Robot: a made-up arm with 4 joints. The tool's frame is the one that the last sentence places.
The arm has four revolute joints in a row. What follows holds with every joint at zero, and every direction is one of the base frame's.
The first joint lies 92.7 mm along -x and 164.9 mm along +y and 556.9 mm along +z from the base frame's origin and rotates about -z.
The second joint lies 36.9 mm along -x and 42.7 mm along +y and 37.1 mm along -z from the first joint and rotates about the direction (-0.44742, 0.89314, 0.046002).
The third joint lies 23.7 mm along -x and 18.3 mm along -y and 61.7 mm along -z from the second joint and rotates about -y.
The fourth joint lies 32.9 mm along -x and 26.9 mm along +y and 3 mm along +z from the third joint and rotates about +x.
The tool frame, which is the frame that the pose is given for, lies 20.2 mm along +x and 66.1 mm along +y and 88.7 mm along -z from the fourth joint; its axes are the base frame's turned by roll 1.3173, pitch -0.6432 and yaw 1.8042 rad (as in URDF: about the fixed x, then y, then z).
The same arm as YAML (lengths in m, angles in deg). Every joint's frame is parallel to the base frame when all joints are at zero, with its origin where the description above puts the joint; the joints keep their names.
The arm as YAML. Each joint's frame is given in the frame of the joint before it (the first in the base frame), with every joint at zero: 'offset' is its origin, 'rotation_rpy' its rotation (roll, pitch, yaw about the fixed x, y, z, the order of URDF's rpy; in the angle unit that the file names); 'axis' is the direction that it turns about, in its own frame. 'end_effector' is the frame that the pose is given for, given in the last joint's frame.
length_unit: m
angle_unit: deg
chain:
  - id: joint 1
    offset: [-0.0927, 0.1649, 0.5569]
    rotation_rpy: [0.0, 0.0, 0.0]
    axis: [0.0, 0.0, -1.0]
  - id: joint 2
    offset: [-0.0369, 0.0427, -0.0371]
    rotation_rpy: [0.0, 0.0, 0.0]
    axis: [-0.44742, 0.89314, 0.046002]
  - id: joint 3
    offset: [-0.0237, -0.0183, -0.0617]
    rotation_rpy: [0.0, 0.0, 0.0]
    axis: [0.0, -1.0, 0.0]
  - id: joint 4
    offset: [-0.0329, 0.0269, 0.003]
    rotation_rpy: [0.0, 0.0, 0.0]
    axis: [1.0, 0.0, 0.0]
end_effector:
  offset: [0.0202, 0.0661, -0.0887]
  rotation_rpy: [75.48, -36.85, 103.37]

